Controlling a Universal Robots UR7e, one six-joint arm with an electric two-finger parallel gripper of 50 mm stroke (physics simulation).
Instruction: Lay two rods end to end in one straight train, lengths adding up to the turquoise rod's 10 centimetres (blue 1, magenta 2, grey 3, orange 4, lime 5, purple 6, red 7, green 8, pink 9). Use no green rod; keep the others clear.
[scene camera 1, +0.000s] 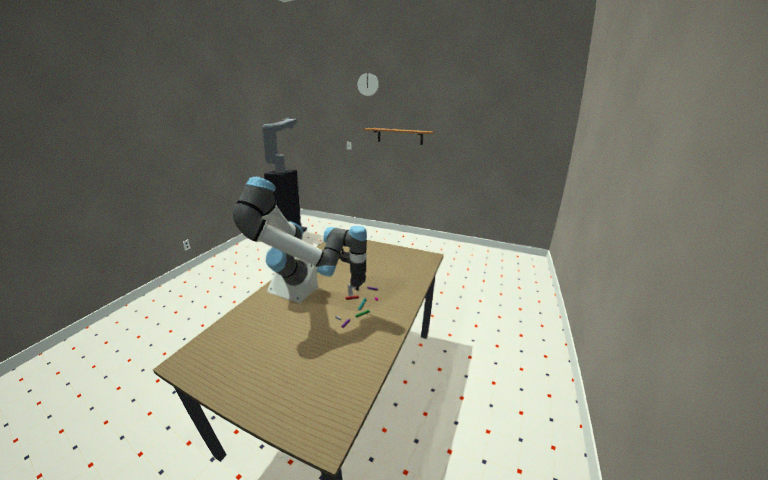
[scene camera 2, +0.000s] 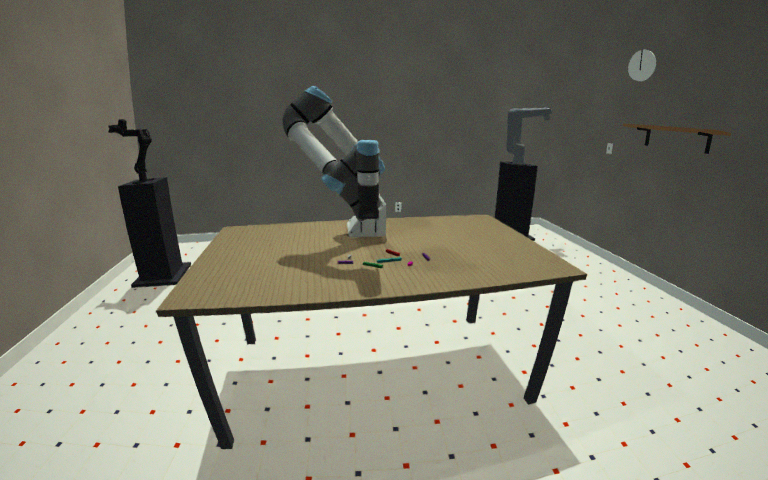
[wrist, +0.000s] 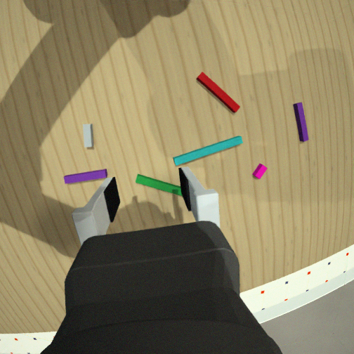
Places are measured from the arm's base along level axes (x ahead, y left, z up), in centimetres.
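Where they show: gripper, fingertip midpoint: (scene camera 1: 353, 292) (scene camera 2: 368, 231); arm's base at its link origin: (scene camera 1: 295, 272).
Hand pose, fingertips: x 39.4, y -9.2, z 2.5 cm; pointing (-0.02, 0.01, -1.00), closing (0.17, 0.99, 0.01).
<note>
Each offset is from my fingertips to the top centre of the thing. Level surfaces: height alone.
My gripper (scene camera 1: 353, 289) (scene camera 2: 369, 226) (wrist: 148, 185) is open and empty above the table. In the wrist view its right finger covers one end of the green rod @(dx +4.1, dy +0.7, dz -11.8 cm) (scene camera 1: 362, 313) (scene camera 2: 372, 264) (wrist: 157, 184). The turquoise rod @(dx +1.1, dy +8.2, dz -11.8 cm) (scene camera 1: 361, 304) (scene camera 2: 389, 260) (wrist: 208, 151) lies between the green and red rods; the red rod @(dx -6.1, dy +11.6, dz -11.8 cm) (scene camera 1: 352, 297) (scene camera 2: 392, 252) (wrist: 218, 92) lies apart, at another angle. A grey rod @(dx -5.8, dy -6.8, dz -11.8 cm) (scene camera 1: 338, 318) (wrist: 88, 136) lies near one purple rod @(dx -0.6, dy -9.2, dz -11.8 cm) (scene camera 1: 345, 323) (scene camera 2: 344, 262) (wrist: 85, 176). A magenta rod @(dx +6.5, dy +15.1, dz -11.8 cm) (scene camera 1: 376, 298) (scene camera 2: 410, 263) (wrist: 260, 171) lies near the turquoise one.
A second purple rod @(dx +1.1, dy +23.9, dz -11.8 cm) (scene camera 1: 372, 288) (scene camera 2: 425, 256) (wrist: 301, 122) lies beyond the magenta rod, apart from the others. All rods lie flat on the wooden table @(dz -12.8 cm) (scene camera 1: 271, 373) (scene camera 2: 237, 288) (wrist: 280, 225). The arm's white base stands at the table's back edge. The arm's shadow crosses the table.
</note>
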